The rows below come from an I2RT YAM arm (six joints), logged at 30 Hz.
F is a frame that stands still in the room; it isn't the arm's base.
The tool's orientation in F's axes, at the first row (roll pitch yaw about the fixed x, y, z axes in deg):
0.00, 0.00, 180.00
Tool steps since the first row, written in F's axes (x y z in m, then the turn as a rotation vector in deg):
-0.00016, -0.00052, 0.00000, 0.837, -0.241, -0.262
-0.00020, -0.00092, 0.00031, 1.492, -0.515, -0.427
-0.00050, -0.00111, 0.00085, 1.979, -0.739, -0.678
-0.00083, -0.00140, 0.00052, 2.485, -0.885, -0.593
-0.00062, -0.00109, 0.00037, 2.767, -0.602, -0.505
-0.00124, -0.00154, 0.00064, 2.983, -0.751, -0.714
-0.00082, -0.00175, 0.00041, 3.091, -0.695, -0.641
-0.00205, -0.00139, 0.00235, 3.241, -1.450, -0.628
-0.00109, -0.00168, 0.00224, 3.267, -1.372, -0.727
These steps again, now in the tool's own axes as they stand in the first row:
0.00016, 0.00052, 0.00000, -0.837, 0.241, -0.262
0.00020, 0.00092, 0.00031, -1.492, 0.515, -0.427
0.00050, 0.00111, 0.00085, -1.979, 0.739, -0.678
0.00083, 0.00140, 0.00052, -2.485, 0.885, -0.593
0.00062, 0.00109, 0.00037, -2.767, 0.602, -0.505
0.00124, 0.00154, 0.00064, -2.983, 0.751, -0.714
0.00082, 0.00175, 0.00041, -3.091, 0.695, -0.641
0.00205, 0.00139, 0.00235, -3.241, 1.450, -0.628
0.00109, 0.00168, 0.00224, -3.267, 1.372, -0.727

